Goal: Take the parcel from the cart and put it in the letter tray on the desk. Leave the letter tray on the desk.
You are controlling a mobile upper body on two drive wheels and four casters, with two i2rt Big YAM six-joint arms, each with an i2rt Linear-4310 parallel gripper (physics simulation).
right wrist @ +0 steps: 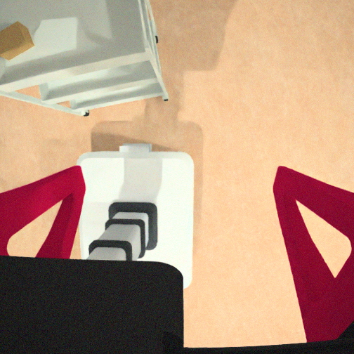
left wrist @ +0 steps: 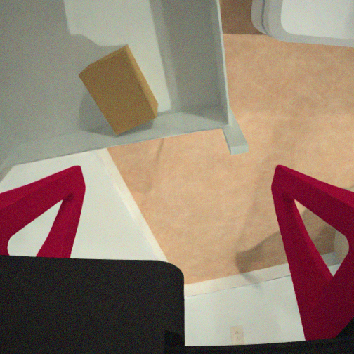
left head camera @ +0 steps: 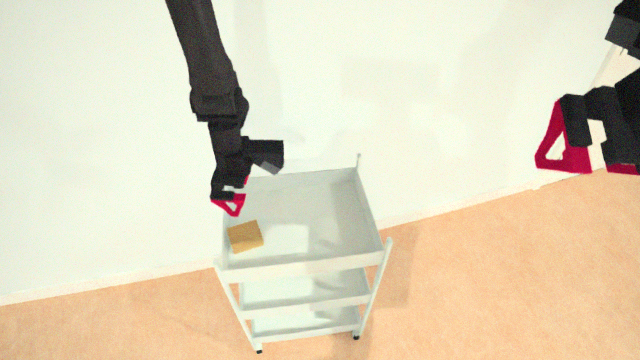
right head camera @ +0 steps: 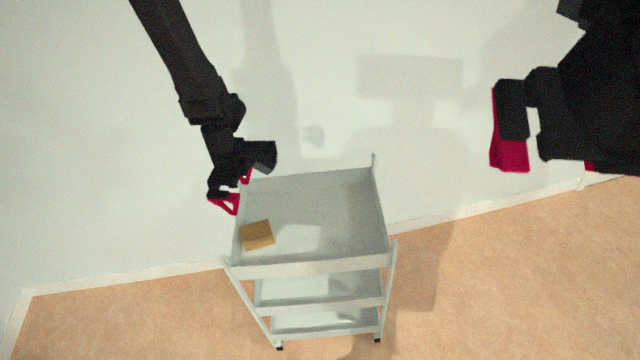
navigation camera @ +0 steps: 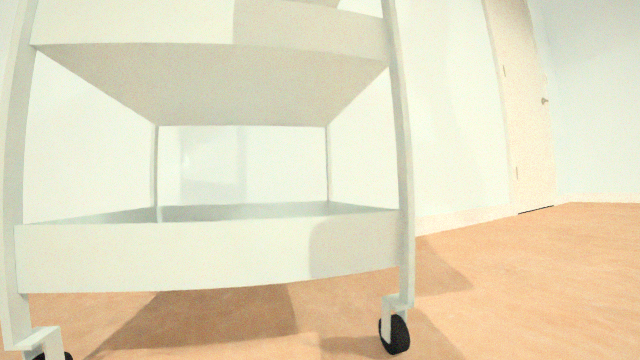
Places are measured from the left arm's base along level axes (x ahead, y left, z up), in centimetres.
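Pixels of known places: left gripper, fingertip midpoint: (left head camera: 238,199) (right head camera: 240,198); right gripper, fingertip midpoint: (left head camera: 573,164) (right head camera: 539,161).
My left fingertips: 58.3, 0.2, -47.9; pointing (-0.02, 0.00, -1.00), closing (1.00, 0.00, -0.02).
Note:
Behind a point stands the place of what it marks, as x, y, z.
The parcel, a small tan box (left head camera: 245,236) {63.6, 2.9, -69.7} (right head camera: 257,235) {63.4, 2.4, -69.7} (left wrist: 119,90) (right wrist: 16,41), lies in the top tray of the pale grey cart (left head camera: 300,267) {54.8, -13.0, -70.5} (right head camera: 310,267) {55.0, -14.0, -71.0} (left wrist: 50,147) (right wrist: 85,62) (navigation camera: 165,257) {54.1, -8.8, -124.5}, near its left side in the head views. My left gripper (left head camera: 241,197) {58.3, 0.2, -47.9} (right head camera: 240,197) {58.3, 0.2, -47.9} (left wrist: 178,176) is open and empty, above the cart's back left part. In the left wrist view the parcel lies ahead of the fingertips, toward the upper left, apart from them. My right gripper (left head camera: 597,167) (right head camera: 550,165) {34.2, -44.8, -13.5} (right wrist: 178,176) is open, far to the right of the cart. The desk and letter tray do not show.
The cart has two lower shelves and upright corner posts, and stands near a white wall (left head camera: 100,125) {89.0, 53.0, -49.8} (right head camera: 100,150) {84.9, 66.1, -55.7}. My white base (left wrist: 320,20) (right wrist: 172,200) is close to the cart's front. A door (navigation camera: 527,100) {165.6, -202.6, -53.3} is in the wall at the right of the navigation view.

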